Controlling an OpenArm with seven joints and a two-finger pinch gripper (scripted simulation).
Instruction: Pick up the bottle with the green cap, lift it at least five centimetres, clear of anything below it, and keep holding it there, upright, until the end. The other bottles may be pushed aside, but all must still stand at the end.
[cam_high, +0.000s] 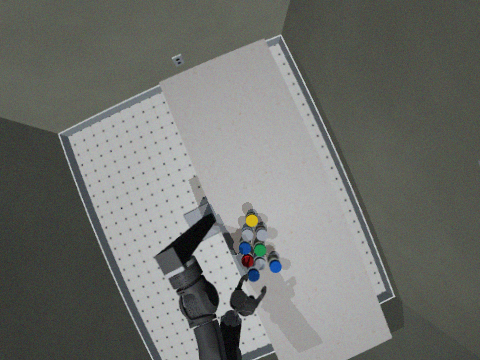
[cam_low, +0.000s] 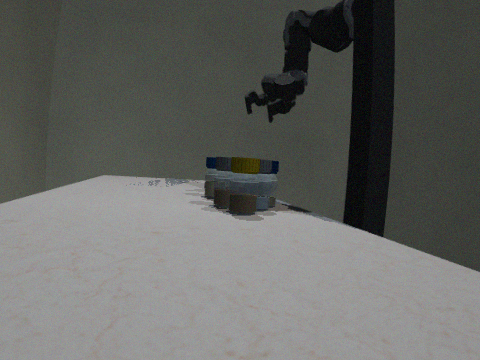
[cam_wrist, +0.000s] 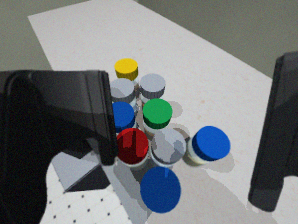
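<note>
Right now my hand is 19 cm above the blue bottle, 10 cm to the right of it and 1 cm short of it. From my hand the other things lie so: blue-capped bottle: 19 cm below, 10 cm ahead, 4 cm to the right; red-capped bottle: 19 cm below, 5 cm to the left.
</note>
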